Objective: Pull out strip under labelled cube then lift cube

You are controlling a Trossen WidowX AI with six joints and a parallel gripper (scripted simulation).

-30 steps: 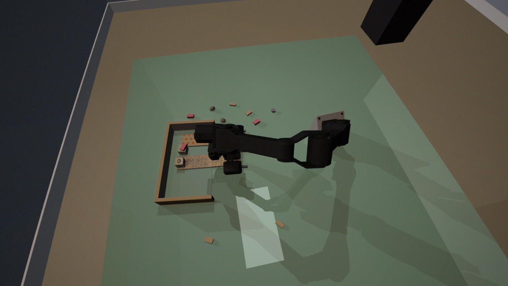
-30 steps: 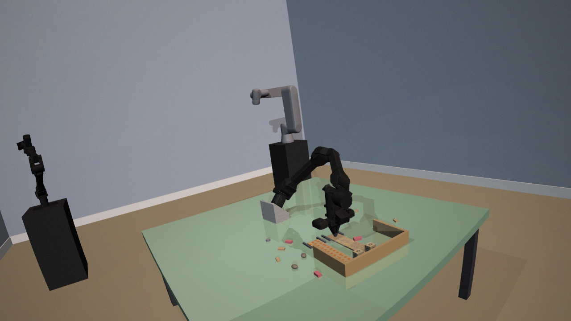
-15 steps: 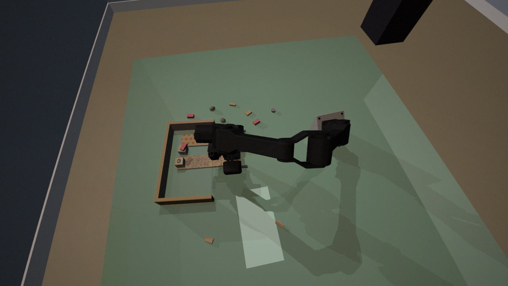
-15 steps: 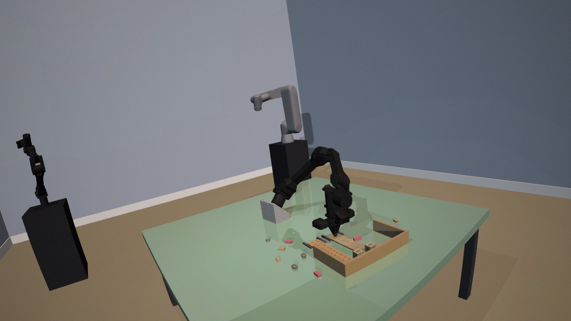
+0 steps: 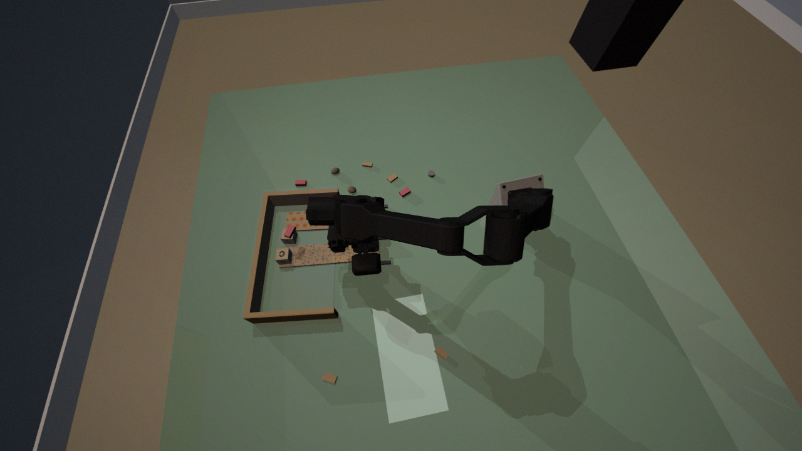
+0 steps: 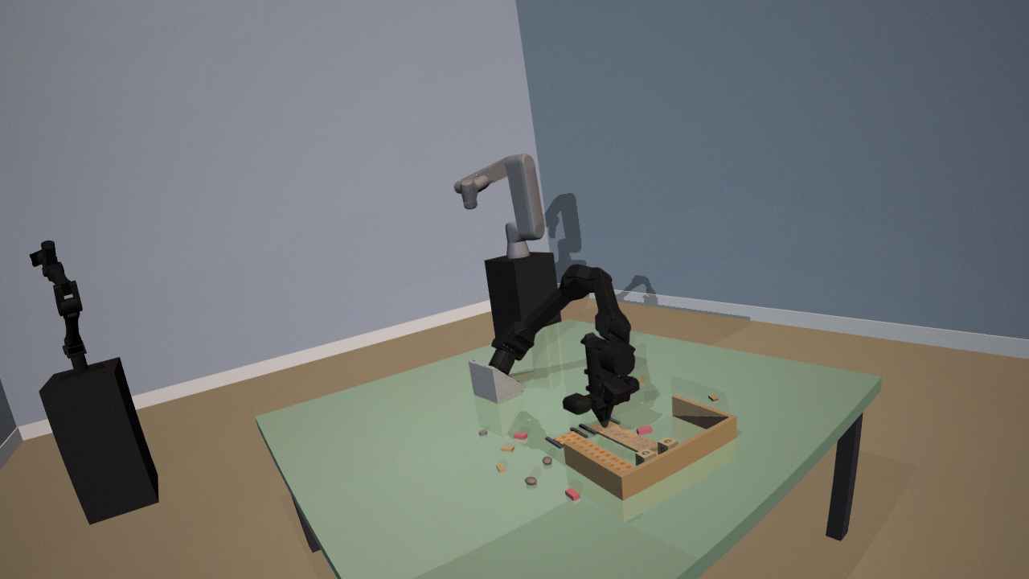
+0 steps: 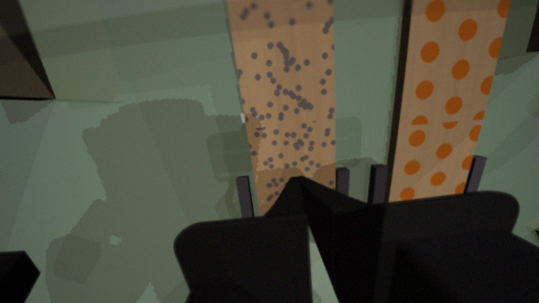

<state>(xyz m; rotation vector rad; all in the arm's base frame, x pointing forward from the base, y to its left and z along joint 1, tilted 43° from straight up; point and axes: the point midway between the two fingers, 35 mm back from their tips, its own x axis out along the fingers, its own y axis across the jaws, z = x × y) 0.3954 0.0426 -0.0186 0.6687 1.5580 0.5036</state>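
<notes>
Now: gripper tip 9 cm short of the speckled strip and 1 cm to the left of it.
</notes>
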